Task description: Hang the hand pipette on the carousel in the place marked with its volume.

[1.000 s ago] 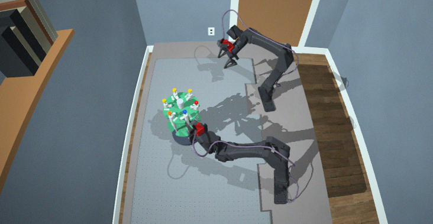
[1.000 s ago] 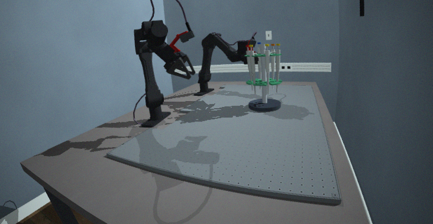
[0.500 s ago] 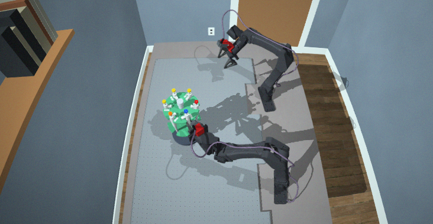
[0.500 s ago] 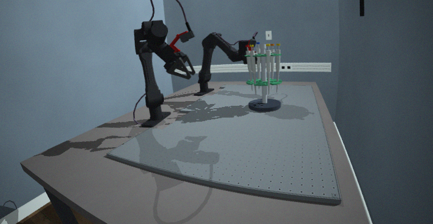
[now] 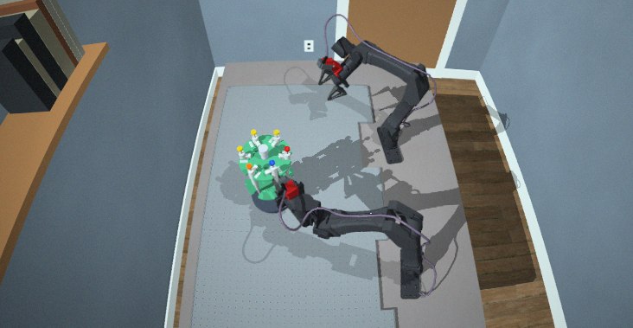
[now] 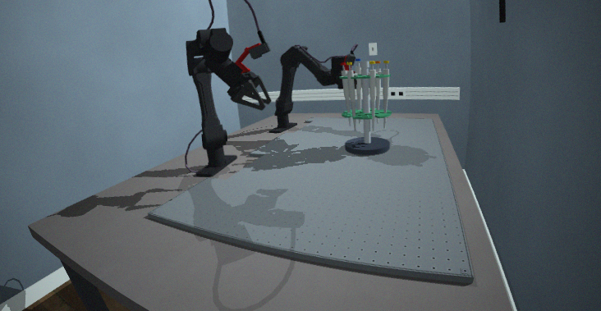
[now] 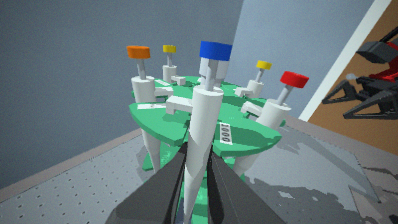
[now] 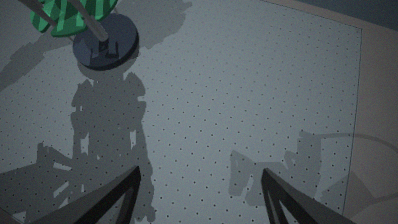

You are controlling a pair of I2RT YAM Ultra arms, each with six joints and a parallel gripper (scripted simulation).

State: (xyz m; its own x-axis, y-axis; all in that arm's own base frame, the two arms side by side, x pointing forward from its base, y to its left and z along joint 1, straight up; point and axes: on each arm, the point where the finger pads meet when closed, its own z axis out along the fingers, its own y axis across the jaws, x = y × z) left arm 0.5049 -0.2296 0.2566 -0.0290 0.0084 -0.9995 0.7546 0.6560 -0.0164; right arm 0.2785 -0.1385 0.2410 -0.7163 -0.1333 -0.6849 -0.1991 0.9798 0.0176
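Now: left hand 30 mm above the white hand pipette and 10 mm short of it.
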